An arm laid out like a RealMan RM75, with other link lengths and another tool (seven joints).
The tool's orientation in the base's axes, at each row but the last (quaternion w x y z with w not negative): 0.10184 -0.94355 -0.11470 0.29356; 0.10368 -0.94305 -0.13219 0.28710; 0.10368 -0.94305 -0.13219 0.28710; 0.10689 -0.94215 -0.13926 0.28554; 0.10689 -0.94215 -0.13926 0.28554; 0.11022 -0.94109 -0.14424 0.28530; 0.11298 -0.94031 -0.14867 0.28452; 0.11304 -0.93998 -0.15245 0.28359; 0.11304 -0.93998 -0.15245 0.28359
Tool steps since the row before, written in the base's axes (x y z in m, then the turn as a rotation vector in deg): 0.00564 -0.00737 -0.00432 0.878 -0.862 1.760; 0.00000 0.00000 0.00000 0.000 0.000 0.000; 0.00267 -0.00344 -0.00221 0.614 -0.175 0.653; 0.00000 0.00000 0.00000 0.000 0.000 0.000; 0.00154 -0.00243 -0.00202 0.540 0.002 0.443; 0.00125 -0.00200 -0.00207 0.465 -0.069 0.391; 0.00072 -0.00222 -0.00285 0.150 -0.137 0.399; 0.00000 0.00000 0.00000 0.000 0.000 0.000; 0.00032 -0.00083 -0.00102 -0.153 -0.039 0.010
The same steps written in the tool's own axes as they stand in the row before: 0.00478 0.00903 -0.00069 -0.468 0.502 -2.035; 0.00000 0.00000 0.00000 0.000 0.000 0.000; 0.00221 0.00435 -0.00013 0.102 0.104 -0.902; 0.00000 0.00000 0.00000 0.000 0.000 0.000; 0.00147 0.00316 0.00047 0.206 -0.018 -0.667; 0.00137 0.00273 0.00072 0.149 0.048 -0.591; 0.00124 0.00307 0.00162 -0.128 0.041 -0.427; 0.00000 0.00000 0.00000 0.000 0.000 0.000; 0.00047 0.00115 0.00054 -0.140 -0.001 0.074
